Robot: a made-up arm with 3 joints. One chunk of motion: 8 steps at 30 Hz.
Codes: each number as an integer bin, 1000 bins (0 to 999) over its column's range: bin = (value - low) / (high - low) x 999, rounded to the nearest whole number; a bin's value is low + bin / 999 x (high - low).
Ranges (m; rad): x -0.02..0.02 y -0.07..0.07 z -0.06..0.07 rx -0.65..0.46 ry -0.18..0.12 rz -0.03..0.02
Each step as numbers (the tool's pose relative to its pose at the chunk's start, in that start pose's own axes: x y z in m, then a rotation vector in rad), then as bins.
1 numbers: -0.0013 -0.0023 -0.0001 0.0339 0.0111 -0.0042
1 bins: 467 483 460 616 636 515
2 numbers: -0.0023 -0.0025 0.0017 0.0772 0.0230 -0.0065
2 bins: 442 482 474 654 676 470
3 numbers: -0.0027 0.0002 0.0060 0.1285 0.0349 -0.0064
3 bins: 432 501 507 701 716 472
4 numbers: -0.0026 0.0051 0.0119 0.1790 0.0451 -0.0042
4 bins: 435 536 553 746 750 515
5 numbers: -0.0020 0.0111 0.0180 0.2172 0.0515 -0.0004
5 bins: 450 579 599 780 771 591
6 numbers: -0.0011 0.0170 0.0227 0.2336 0.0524 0.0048
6 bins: 472 621 636 795 774 695
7 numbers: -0.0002 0.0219 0.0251 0.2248 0.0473 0.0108
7 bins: 495 656 654 787 757 815
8 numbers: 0.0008 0.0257 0.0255 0.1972 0.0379 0.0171
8 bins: 519 683 657 762 726 941
